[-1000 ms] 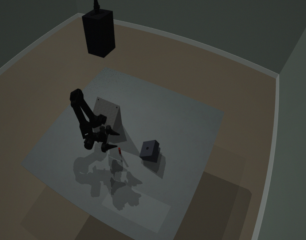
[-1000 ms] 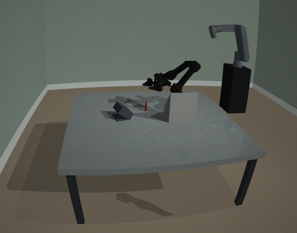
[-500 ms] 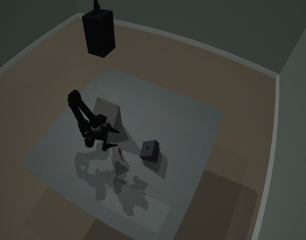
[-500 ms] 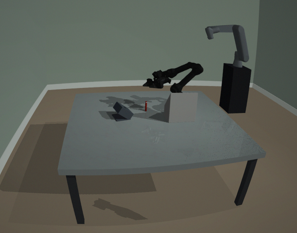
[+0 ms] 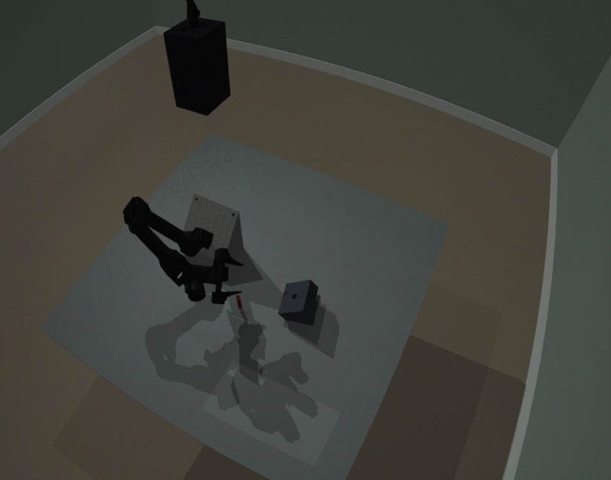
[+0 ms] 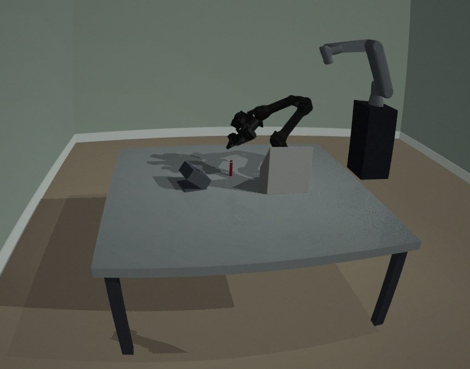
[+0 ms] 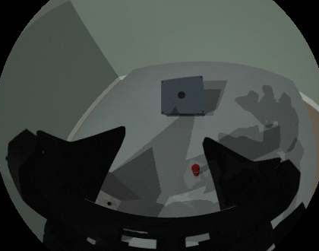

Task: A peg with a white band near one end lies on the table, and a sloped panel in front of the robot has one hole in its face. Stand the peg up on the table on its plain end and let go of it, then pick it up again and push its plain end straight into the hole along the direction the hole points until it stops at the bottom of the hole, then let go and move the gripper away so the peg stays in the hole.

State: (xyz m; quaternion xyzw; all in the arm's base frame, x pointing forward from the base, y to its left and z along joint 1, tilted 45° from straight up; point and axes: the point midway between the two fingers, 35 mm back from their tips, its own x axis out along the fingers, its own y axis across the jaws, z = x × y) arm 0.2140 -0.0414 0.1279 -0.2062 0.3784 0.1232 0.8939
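Right now the red peg is 110 mm below my gripper tip, 30 mm to the right of it and 10 mm behind it. The rest, counted from my gripper tip: sloped panel 180 mm ahead, 110 mm below, 70 mm to the left.
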